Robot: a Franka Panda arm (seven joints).
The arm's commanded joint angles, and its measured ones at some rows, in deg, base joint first. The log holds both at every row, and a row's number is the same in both.
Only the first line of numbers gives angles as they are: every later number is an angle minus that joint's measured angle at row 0.
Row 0, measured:
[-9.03 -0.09 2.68 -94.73 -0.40 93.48 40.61]
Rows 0 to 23, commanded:
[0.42 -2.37 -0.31 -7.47 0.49 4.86 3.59]
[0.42 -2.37 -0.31 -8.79 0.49 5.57 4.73]
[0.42 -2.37 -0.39 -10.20 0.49 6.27 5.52]
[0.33 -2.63 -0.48 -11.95 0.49 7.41 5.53]
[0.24 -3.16 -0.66 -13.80 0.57 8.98 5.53]
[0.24 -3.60 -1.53 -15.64 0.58 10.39 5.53]
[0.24 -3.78 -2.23 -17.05 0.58 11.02 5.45]
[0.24 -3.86 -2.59 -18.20 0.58 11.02 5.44]
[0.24 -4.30 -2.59 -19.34 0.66 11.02 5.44]
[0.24 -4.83 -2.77 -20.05 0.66 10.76 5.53]
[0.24 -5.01 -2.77 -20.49 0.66 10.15 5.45]
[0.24 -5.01 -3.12 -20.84 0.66 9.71 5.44]
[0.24 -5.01 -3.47 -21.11 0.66 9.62 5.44]
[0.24 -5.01 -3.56 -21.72 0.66 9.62 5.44]
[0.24 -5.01 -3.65 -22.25 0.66 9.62 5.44]
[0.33 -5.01 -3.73 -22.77 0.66 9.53 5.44]
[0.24 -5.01 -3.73 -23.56 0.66 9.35 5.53]
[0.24 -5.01 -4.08 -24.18 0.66 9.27 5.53]
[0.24 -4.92 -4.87 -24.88 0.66 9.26 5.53]
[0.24 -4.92 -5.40 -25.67 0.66 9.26 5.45]
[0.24 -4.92 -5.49 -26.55 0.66 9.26 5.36]
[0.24 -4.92 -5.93 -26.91 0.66 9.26 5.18]
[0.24 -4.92 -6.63 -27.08 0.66 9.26 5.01]
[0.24 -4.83 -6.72 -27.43 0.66 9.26 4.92]
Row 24, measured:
[-0.07 -3.62 -5.70 -25.72 0.00 9.47 4.61]
